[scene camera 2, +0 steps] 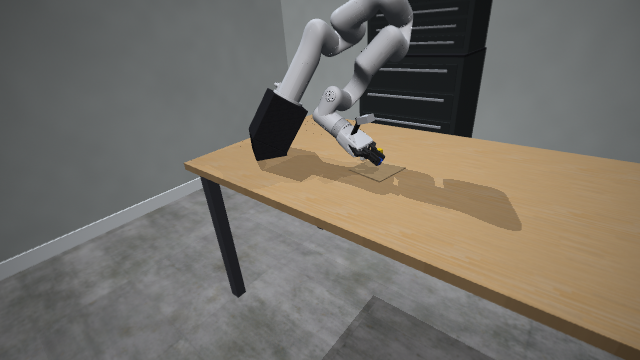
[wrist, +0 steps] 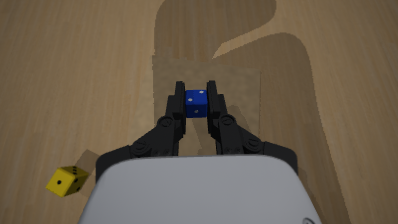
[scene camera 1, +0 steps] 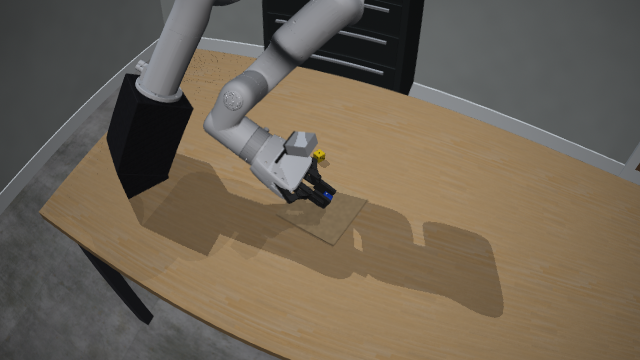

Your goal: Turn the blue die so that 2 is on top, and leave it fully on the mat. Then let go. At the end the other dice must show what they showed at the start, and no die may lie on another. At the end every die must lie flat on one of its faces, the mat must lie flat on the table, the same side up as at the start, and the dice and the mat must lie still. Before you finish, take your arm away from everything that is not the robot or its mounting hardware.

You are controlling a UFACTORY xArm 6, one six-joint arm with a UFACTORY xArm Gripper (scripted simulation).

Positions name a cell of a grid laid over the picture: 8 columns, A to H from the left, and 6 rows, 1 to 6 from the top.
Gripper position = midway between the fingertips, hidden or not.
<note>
In view: the gripper (scene camera 1: E4), a yellow die (wrist: B5) and a mat (scene camera 1: E4).
The mat is seen too in the wrist view (wrist: E3). The gripper is seen too in scene camera 2 (scene camera 2: E3) and in the wrist view (wrist: D3).
</note>
